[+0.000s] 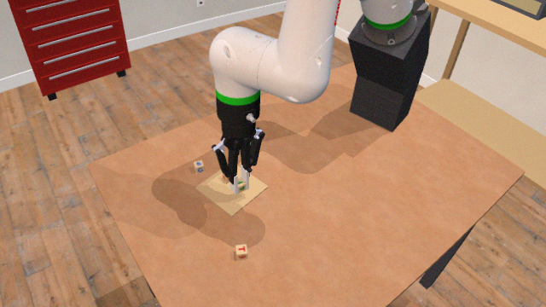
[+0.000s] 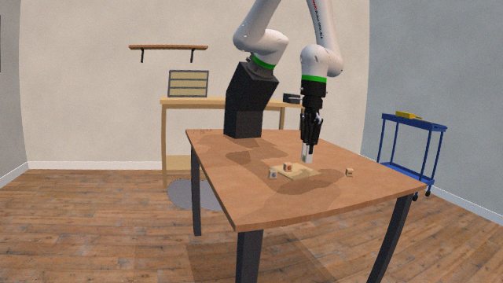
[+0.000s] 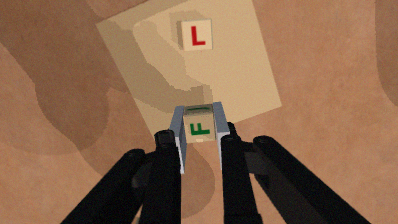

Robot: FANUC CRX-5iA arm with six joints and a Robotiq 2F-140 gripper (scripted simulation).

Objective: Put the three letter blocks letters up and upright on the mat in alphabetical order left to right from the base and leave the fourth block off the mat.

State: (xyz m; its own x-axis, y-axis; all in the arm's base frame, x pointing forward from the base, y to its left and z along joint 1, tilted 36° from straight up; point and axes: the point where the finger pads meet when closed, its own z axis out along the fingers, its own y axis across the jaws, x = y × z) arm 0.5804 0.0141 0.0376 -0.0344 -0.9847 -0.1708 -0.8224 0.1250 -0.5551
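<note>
The tan mat is 7 cm below my hand and 4 cm to the right of it.
</note>
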